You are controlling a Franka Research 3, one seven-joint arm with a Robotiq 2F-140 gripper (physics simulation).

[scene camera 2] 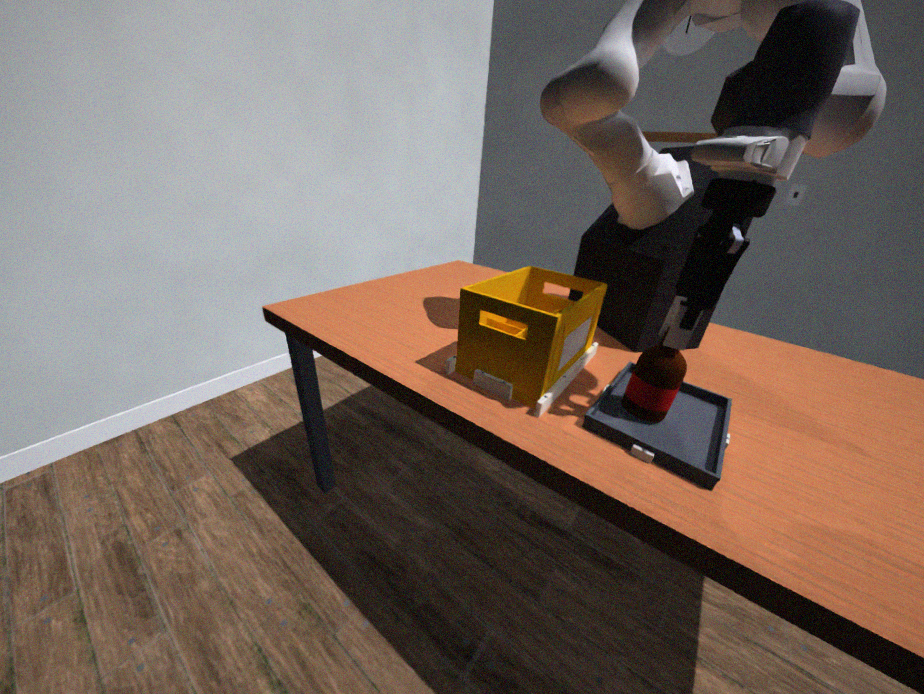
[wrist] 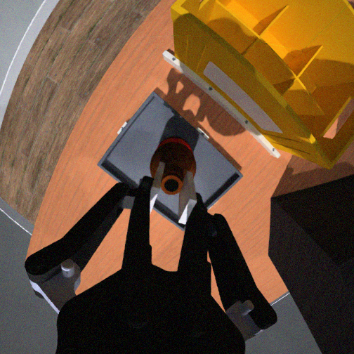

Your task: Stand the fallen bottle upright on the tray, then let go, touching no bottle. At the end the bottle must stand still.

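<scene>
A brown bottle [scene camera 2: 654, 388] [wrist: 175, 159] with a red label stands upright or nearly so, leaning slightly in the scene view, over the inner area of the dark grey tray [scene camera 2: 698, 437] [wrist: 135, 150]. Its base looks to be at the tray floor; whether it touches or hovers just above cannot be told. My gripper [scene camera 2: 674, 333] [wrist: 172, 176] comes down from above, tilted, and is shut on the bottle's neck, one finger on each side. The bottle's open mouth shows between the fingers in the wrist view. The fingers partly hide the neck in the scene view.
A yellow crate [scene camera 2: 507, 362] [wrist: 200, 45] with inner dividers stands beside the tray, with white rails along its base. A large black block [scene camera 2: 627, 280] [wrist: 320, 250] stands behind. The wooden table's [scene camera 2: 821, 478] front edge runs near the tray.
</scene>
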